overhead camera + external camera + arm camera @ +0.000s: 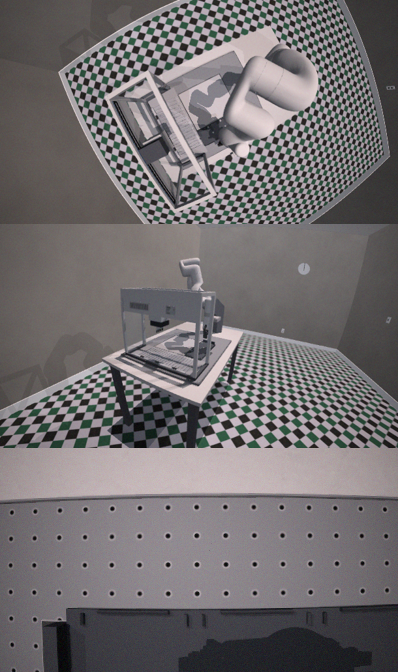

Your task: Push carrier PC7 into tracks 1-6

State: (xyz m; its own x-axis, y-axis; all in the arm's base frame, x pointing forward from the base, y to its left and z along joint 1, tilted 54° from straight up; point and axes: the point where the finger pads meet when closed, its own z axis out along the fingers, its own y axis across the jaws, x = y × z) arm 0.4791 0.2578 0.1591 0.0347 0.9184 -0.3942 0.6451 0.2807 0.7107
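Right now my hand is 40 mm to the left of the carrier PC7 and 120 mm above it.
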